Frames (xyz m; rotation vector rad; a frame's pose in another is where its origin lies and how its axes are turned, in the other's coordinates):
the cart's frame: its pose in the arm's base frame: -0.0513 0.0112 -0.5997 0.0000 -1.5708 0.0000
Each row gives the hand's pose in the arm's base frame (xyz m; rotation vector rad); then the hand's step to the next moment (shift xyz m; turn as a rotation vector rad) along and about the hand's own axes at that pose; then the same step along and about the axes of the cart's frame.
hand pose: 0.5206 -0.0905 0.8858 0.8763 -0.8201 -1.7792
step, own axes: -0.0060 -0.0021 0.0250 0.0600 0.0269 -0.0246
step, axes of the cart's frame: 0.0124 0.0100 0.0203 -0.0025 -0.0684 -0.0158
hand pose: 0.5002 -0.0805 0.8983 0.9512 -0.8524 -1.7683
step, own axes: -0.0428 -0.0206 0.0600 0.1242 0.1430 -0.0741
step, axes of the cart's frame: 0.0201 0.0552 0.0490 0.0589 -0.1739 -0.0875
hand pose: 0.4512 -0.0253 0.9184 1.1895 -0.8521 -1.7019
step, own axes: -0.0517 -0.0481 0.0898 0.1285 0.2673 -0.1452
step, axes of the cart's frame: 0.0038 0.0711 0.0894 0.1450 -0.2301 -0.1874
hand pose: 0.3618 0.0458 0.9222 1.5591 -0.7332 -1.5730
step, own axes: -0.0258 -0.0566 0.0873 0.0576 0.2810 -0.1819
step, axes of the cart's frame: -0.0270 0.0404 0.0955 0.1915 -0.1729 -0.2209
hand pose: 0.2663 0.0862 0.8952 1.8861 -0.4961 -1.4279
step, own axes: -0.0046 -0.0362 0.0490 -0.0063 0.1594 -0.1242
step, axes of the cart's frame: -0.0301 0.0126 0.0517 0.1377 -0.0655 -0.1328
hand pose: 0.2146 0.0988 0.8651 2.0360 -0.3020 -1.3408
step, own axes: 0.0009 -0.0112 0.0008 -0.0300 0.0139 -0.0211
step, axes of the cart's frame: -0.0081 0.0076 0.0021 0.0359 0.0139 -0.0075
